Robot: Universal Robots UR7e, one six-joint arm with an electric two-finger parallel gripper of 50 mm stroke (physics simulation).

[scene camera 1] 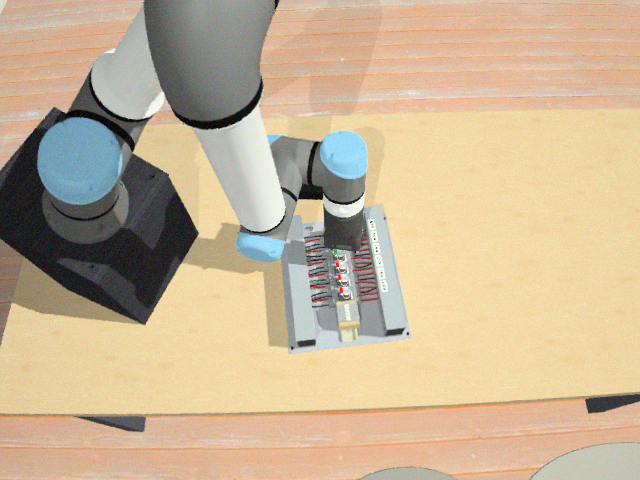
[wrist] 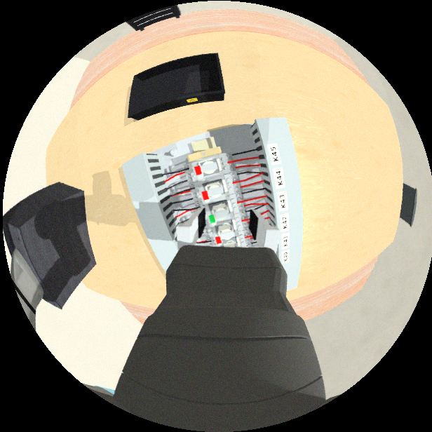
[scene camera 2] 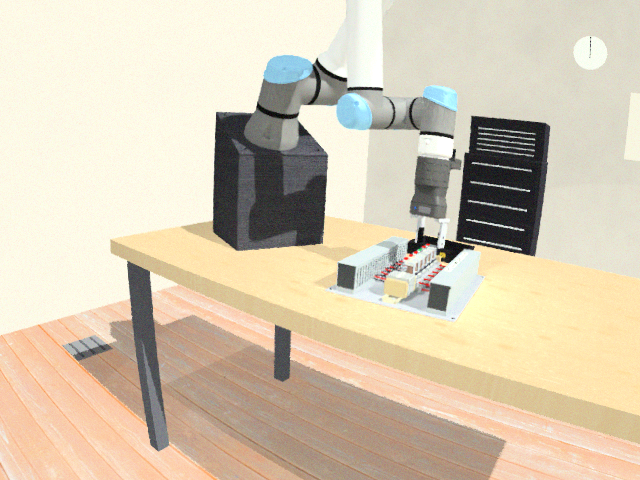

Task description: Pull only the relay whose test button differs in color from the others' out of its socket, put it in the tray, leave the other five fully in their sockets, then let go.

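Places are measured from the arm's base along level axes (x ahead, y left, z up), in millimetres.
Pixels of known places: gripper, fingertip midpoint: [scene camera 1: 344, 247] [scene camera 2: 429, 245]; arm's base at its link origin: [scene camera 1: 86, 205] [scene camera 2: 270, 137].
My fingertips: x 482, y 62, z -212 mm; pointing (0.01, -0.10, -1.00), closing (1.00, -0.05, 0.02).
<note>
For each thing: its top centre in the pictures, then the offset to it from my fingertips.
- relay with the green test button, top centre: [scene camera 1: 339, 251] [scene camera 2: 423, 249] dx -11, dy -5, dz -13 mm
- red-button relay at its top centre: [scene camera 2: 414, 255] [scene camera 1: 342, 276] dx +3, dy -65, dz -13 mm
- left duct at its top centre: [scene camera 1: 298, 273] [scene camera 2: 377, 248] dx -95, dy -64, dz -19 mm
- labelled right duct at its top centre: [scene camera 2: 459, 264] [scene camera 1: 383, 263] dx +90, dy -22, dz -19 mm
- beige block at its top centre: [scene camera 2: 401, 274] [scene camera 1: 347, 312] dx +19, dy -137, dz -36 mm
The relay with the green test button [scene camera 1: 340, 256] [wrist: 221, 212] sits in its socket in the row. Visible neighbours, such as one red-button relay [scene camera 1: 345, 281] [wrist: 215, 190] and another red-button relay [wrist: 208, 167], stand in line in their sockets; the far part of the row is hidden by the gripper body. My gripper [scene camera 2: 430, 241] [wrist: 227, 217] is open and empty, pointing down, its fingertips low on either side of the row, near the green-button relay and the red-button relay beside it. Exact fingertip height is unclear. The black tray [wrist: 165, 108] appears empty; it is largely hidden in scene camera 1.
Grey wire ducts flank the row: the left duct [scene camera 1: 303, 294] [wrist: 142, 200] and the labelled right duct [scene camera 1: 386, 279] [wrist: 292, 200]. Red and black wires run between ducts and sockets. A beige block [scene camera 1: 347, 312] [scene camera 2: 398, 285] ends the row. The black pedestal [scene camera 2: 268, 201] [wrist: 55, 225] stands at the left.
</note>
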